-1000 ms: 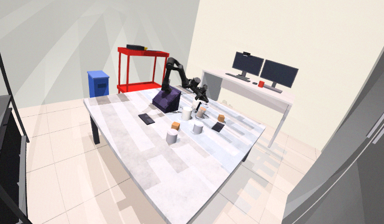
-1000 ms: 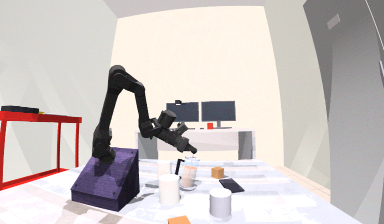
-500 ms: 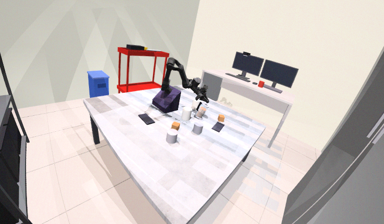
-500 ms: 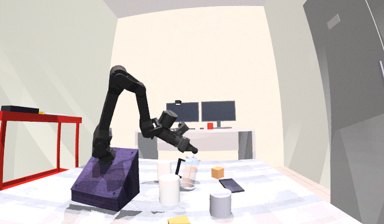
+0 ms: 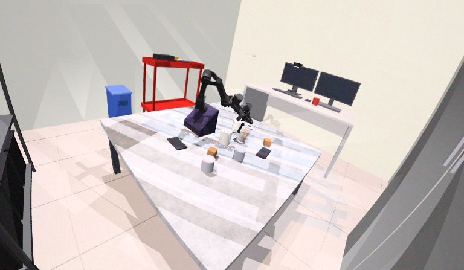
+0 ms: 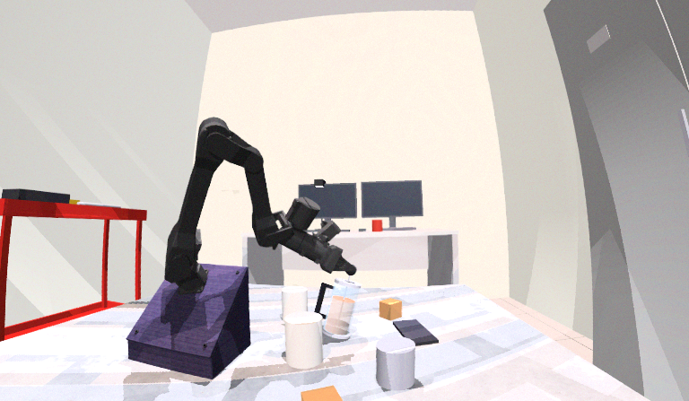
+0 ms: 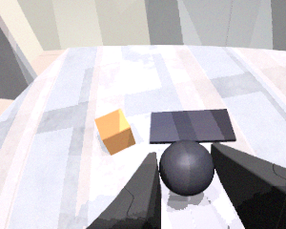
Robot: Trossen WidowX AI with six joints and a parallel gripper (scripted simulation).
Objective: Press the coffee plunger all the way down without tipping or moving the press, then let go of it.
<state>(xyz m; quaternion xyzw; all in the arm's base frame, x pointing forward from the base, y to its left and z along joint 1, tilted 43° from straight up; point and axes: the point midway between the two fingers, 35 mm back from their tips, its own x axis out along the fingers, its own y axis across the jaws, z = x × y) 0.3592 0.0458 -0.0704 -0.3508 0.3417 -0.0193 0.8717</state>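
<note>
The glass coffee press is 8 cm below my gripper tip and 4 cm behind it.
</note>
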